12 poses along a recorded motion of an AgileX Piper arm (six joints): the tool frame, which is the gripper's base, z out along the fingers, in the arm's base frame.
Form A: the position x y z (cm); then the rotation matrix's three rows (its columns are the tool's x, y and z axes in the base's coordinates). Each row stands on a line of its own.
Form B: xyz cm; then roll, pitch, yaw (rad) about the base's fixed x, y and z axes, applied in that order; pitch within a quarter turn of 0, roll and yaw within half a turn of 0. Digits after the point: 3 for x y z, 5 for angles.
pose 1, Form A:
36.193 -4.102 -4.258
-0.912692 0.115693 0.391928
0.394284 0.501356 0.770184
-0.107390 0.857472 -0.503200
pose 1, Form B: 36.193 -4.102 -4.258 2.10148 0.10760 2.73381
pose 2, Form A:
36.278 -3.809 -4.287
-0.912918 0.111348 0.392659
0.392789 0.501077 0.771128
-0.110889 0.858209 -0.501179
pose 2, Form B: 36.278 -3.809 -4.287 2.09935 0.11112 2.73528
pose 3, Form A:
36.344 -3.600 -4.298
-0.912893 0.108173 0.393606
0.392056 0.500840 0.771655
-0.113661 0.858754 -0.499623
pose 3, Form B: 36.344 -3.600 -4.298 2.09773 0.11391 2.73595
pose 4, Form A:
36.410 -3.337 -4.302
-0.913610 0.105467 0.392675
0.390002 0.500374 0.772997
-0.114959 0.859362 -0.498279
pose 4, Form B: 36.410 -3.337 -4.302 2.09625 0.11521 2.73813
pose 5, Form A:
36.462 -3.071 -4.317
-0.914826 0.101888 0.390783
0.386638 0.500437 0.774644
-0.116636 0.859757 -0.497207
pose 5, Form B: 36.462 -3.071 -4.317 2.09512 0.11690 2.74173
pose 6, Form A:
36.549 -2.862 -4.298
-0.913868 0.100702 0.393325
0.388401 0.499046 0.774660
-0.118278 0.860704 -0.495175
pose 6, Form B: 36.549 -2.862 -4.298 2.09287 0.11856 2.73972
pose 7, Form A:
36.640 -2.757 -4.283
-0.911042 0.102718 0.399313
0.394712 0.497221 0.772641
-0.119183 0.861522 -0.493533
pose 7, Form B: 36.640 -2.757 -4.283 2.09102 0.11947 2.73275
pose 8, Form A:
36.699 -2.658 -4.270
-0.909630 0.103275 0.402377
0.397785 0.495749 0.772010
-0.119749 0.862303 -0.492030
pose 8, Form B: 36.699 -2.658 -4.270 2.08932 0.12004 2.72935
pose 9, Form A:
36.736 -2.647 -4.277
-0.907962 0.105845 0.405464
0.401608 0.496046 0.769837
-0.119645 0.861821 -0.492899
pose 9, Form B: 36.736 -2.647 -4.277 2.09032 0.11993 2.72515
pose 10, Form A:
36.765 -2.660 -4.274
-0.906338 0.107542 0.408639
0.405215 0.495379 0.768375
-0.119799 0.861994 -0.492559
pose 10, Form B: 36.765 -2.660 -4.274 2.08993 0.12009 2.72116
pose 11, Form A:
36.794 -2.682 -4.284
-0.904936 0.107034 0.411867
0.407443 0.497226 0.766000
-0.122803 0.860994 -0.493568
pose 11, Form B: 36.794 -2.682 -4.284 2.09132 0.12311 2.71853
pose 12, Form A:
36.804 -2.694 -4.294
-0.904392 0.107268 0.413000
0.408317 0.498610 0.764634
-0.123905 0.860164 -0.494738
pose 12, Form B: 36.804 -2.694 -4.294 2.09276 0.12422 2.71751
